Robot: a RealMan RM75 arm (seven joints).
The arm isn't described. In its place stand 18 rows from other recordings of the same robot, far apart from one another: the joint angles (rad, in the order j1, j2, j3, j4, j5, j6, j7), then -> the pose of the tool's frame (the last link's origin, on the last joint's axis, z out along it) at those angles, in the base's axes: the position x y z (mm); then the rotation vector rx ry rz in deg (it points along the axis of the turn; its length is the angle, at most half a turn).
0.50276 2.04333 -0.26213 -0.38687 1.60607 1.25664 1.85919 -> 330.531 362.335 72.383 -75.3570 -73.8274 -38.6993
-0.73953 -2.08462 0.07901 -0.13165 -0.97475 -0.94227 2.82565 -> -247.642 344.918 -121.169 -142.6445 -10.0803 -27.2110
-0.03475 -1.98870 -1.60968 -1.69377 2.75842 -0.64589 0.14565 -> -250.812 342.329 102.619 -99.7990 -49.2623 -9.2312
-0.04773 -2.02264 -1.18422 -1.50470 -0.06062 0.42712 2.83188 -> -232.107 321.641 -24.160 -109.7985 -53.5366 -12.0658
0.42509 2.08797 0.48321 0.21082 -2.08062 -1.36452 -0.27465 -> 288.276 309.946 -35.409 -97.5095 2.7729 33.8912
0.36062 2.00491 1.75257 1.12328 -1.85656 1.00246 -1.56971 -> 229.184 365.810 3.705 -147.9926 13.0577 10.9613
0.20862 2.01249 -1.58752 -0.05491 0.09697 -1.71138 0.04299 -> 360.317 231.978 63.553 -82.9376 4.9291 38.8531
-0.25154 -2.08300 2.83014 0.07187 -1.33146 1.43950 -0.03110 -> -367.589 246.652 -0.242 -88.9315 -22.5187 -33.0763
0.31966 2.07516 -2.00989 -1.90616 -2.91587 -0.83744 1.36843 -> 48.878 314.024 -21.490 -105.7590 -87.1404 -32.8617
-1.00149 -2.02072 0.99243 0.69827 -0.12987 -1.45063 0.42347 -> -219.179 419.540 18.340 -125.5259 -76.6351 42.6281
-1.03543 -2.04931 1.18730 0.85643 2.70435 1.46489 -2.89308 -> -133.964 425.149 -12.073 -133.9356 -76.4628 26.7014
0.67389 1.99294 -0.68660 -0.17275 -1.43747 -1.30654 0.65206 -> 250.643 385.819 0.178 -128.7008 11.5608 48.3457
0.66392 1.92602 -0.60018 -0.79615 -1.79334 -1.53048 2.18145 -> 208.077 404.515 118.901 -134.3535 70.6783 62.4976
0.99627 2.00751 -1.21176 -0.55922 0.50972 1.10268 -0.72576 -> 202.340 440.609 -28.559 -142.4853 52.9097 -28.1617
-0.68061 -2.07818 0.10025 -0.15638 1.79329 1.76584 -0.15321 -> -182.801 316.791 -32.420 -109.6670 8.1689 -78.0584
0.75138 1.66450 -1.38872 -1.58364 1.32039 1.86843 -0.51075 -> 73.208 327.802 113.284 -173.7300 30.7590 -16.3678
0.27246 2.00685 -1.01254 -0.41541 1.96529 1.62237 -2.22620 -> 299.398 273.206 24.975 -128.6186 24.1354 65.5769
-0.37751 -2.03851 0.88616 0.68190 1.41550 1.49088 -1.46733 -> -261.178 330.737 44.337 -134.2446 -42.8913 -65.6687
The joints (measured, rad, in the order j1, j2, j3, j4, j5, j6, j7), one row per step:
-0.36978, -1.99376, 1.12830, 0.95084, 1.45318, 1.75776, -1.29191
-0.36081, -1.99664, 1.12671, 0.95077, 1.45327, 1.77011, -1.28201
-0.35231, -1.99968, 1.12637, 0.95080, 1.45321, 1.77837, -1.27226
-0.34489, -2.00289, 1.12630, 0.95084, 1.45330, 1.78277, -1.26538
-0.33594, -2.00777, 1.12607, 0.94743, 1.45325, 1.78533, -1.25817
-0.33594, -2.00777, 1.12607, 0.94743, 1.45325, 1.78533, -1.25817
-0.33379, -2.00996, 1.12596, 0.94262, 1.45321, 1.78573, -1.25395
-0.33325, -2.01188, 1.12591, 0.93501, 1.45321, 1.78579, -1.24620
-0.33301, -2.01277, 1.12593, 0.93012, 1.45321, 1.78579, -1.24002
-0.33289, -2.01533, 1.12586, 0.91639, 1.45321, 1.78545, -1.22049
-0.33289, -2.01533, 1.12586, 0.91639, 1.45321, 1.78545, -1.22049
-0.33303, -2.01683, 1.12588, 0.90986, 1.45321, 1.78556, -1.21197
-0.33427, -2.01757, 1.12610, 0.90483, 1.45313, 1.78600, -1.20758
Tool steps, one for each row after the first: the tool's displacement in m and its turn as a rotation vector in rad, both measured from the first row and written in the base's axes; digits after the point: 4 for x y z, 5 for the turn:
-0.0018, -0.0036, -0.0004, -0.00222, -0.00485, -0.00585
-0.0034, -0.0067, -0.0012, -0.00250, -0.00873, -0.00998
-0.0048, -0.0090, -0.0020, -0.00217, -0.01200, -0.01061
-0.0068, -0.0116, -0.0037, -0.00230, -0.01752, -0.00584
-0.0068, -0.0116, -0.0037, -0.00230, -0.01752, -0.00584
-0.0077, -0.0124, -0.0048, -0.00278, -0.02065, -0.00311
-0.0086, -0.0130, -0.0061, -0.00209, -0.02376, -0.00212
-0.0092, -0.0133, -0.0069, -0.00077, -0.02527, -0.00248
-0.0107, -0.0140, -0.0090, 0.00474, -0.02921, -0.00535
-0.0107, -0.0140, -0.0090, 0.00474, -0.02921, -0.00535
-0.0113, -0.0144, -0.0102, 0.00653, -0.03149, -0.00653
-0.0114, -0.0145, -0.0109, 0.00621, -0.03322, -0.00727

